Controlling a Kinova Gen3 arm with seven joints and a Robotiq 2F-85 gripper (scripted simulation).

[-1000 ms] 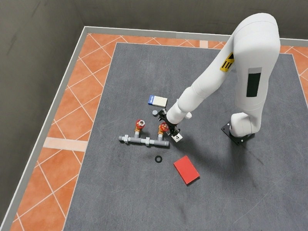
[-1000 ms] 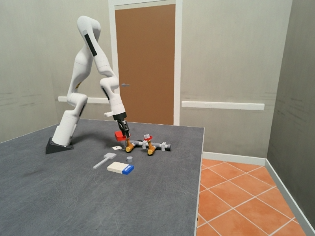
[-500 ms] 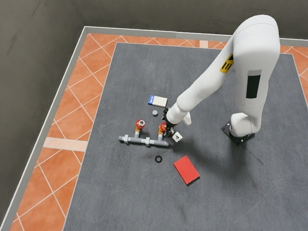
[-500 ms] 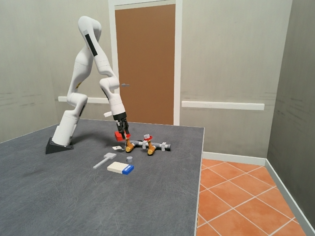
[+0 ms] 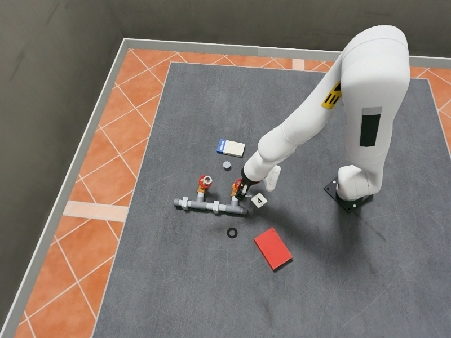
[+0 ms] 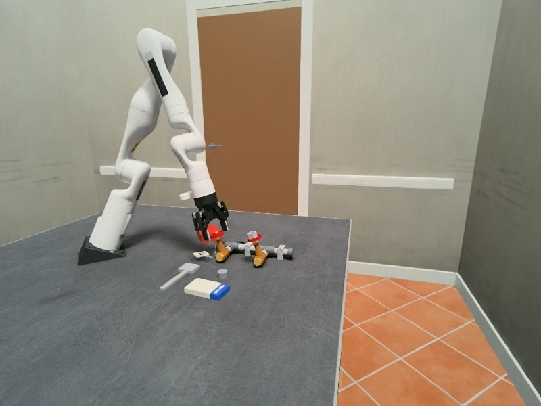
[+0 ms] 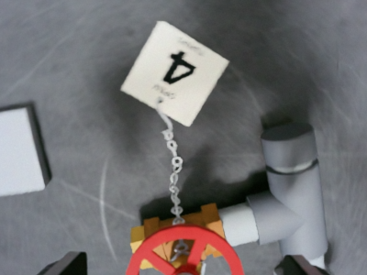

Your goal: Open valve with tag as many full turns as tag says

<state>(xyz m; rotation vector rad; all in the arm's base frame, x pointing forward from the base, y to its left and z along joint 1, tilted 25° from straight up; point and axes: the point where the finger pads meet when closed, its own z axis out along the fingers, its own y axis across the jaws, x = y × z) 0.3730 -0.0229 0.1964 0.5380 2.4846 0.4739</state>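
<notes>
My hand is 70 mm past the white tag, 20 mm to the right of it and 90 mm above it. From my hand the other things lie so: grey paddle 60 mm behind, 130 mm to the right, 90 mm below; then blue box 50 mm ahead, 210 mm to the right, 80 mm below; then red block 120 mm behind, 200 mm to the left, 80 mm below.
</notes>
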